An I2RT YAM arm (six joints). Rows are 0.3 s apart.
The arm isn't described. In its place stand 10 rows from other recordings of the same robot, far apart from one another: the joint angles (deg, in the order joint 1, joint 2, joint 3, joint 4, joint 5, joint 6), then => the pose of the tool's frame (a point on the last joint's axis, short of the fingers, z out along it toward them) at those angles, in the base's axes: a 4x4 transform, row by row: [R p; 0 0 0 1], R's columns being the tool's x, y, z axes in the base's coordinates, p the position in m.
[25.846 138.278 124.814 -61.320 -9.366 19.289] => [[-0.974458, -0.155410, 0.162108, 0.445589], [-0.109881, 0.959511, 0.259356, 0.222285], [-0.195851, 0.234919, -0.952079, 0.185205], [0, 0, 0, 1]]
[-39.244 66.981 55.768 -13.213 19.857 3.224] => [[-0.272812, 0.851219, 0.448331, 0.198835], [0.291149, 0.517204, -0.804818, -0.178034], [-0.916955, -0.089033, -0.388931, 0.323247], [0, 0, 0, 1]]
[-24.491 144.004 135.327 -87.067 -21.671 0.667] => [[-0.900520, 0.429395, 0.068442, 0.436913], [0.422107, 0.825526, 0.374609, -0.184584], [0.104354, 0.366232, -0.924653, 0.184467], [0, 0, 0, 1]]
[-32.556 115.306 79.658 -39.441 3.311 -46.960] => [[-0.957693, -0.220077, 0.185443, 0.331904], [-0.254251, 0.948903, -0.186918, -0.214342], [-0.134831, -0.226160, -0.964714, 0.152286], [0, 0, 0, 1]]
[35.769 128.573 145.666 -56.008 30.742 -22.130] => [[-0.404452, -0.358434, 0.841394, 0.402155], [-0.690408, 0.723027, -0.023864, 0.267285], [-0.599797, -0.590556, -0.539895, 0.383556], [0, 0, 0, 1]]
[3.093 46.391 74.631 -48.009 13.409 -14.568] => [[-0.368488, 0.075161, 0.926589, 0.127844], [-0.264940, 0.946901, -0.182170, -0.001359], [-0.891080, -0.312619, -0.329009, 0.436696], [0, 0, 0, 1]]
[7.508 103.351 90.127 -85.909 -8.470 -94.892] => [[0.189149, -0.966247, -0.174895, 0.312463], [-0.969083, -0.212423, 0.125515, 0.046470], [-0.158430, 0.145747, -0.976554, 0.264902], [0, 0, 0, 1]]
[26.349 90.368 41.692 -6.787 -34.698 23.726] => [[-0.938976, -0.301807, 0.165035, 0.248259], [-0.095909, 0.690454, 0.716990, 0.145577], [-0.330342, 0.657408, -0.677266, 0.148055], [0, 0, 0, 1]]
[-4.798 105.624 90.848 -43.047 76.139 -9.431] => [[-0.919748, 0.389815, 0.045924, 0.383002], [0.037808, 0.204440, -0.978149, -0.066833], [-0.390685, -0.897914, -0.202771, 0.293425], [0, 0, 0, 1]]
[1.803 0.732 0.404 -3.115 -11.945 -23.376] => [[0.039045, -0.241619, 0.969585, 0.109705], [-0.387135, 0.890884, 0.237596, 0.010826], [-0.921196, -0.384638, -0.058755, 0.168935], [0, 0, 0, 1]]
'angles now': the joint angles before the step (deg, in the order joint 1, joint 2, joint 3, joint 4, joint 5, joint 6). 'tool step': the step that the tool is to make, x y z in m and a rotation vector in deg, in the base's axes. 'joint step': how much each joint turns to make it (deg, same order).
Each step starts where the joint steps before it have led.
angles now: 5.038, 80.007, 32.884, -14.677, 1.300, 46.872
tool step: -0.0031, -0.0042, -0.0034, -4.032, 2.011, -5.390
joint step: -0.073, 0.497, 0.007, -2.089, 5.833, 3.009
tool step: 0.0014, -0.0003, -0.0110, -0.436, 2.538, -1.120
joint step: -0.004, 3.021, -0.008, 0.341, 0.655, 0.937
